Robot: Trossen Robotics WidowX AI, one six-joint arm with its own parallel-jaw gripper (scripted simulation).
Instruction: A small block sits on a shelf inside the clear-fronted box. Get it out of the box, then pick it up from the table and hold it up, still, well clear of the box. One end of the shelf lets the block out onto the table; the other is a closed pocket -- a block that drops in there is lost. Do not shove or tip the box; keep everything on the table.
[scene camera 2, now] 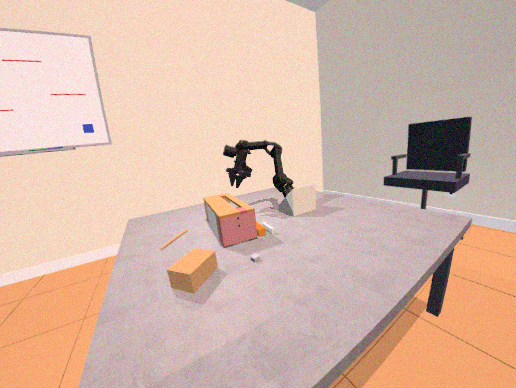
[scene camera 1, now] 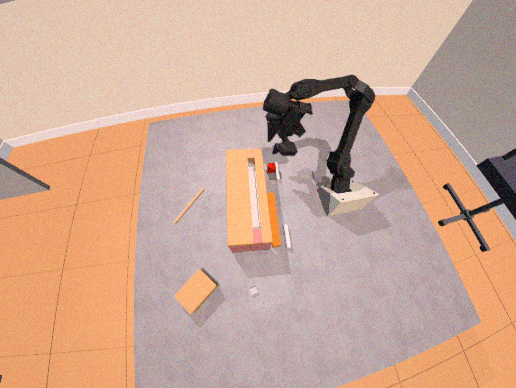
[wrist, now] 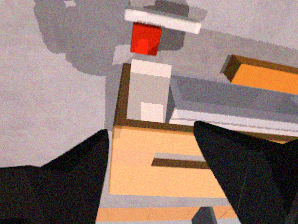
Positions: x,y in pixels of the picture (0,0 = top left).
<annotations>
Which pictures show the tan block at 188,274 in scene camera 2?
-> Scene camera 2 and scene camera 1 only.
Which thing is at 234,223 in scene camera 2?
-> A box.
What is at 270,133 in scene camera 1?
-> My gripper.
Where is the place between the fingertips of my gripper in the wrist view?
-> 151,131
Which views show the box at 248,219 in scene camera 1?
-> Scene camera 2, scene camera 1 and the wrist view: all of them.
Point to a box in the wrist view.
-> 154,152
</annotations>
